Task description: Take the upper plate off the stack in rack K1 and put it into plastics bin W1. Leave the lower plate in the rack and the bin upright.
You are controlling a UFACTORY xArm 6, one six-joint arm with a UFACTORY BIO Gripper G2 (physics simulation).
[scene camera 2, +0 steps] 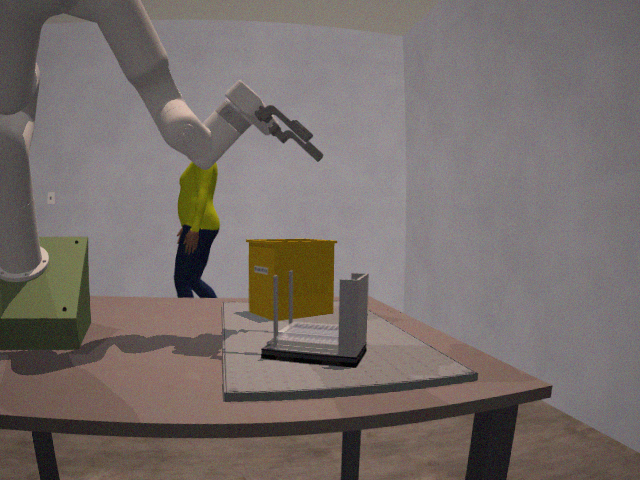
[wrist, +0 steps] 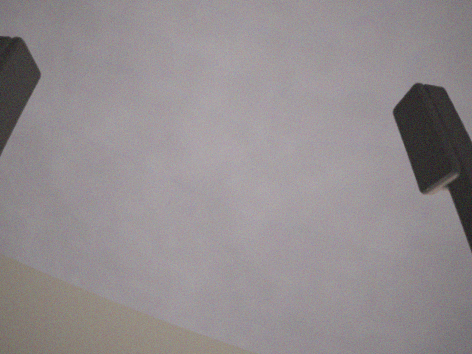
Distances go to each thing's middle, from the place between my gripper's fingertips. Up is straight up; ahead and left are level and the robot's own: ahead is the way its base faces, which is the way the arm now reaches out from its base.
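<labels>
As for the yellow bin W1 (scene camera 2: 312,260), my gripper is now 260 mm to the right of it, 20 mm short of it and 270 mm above it.
</labels>
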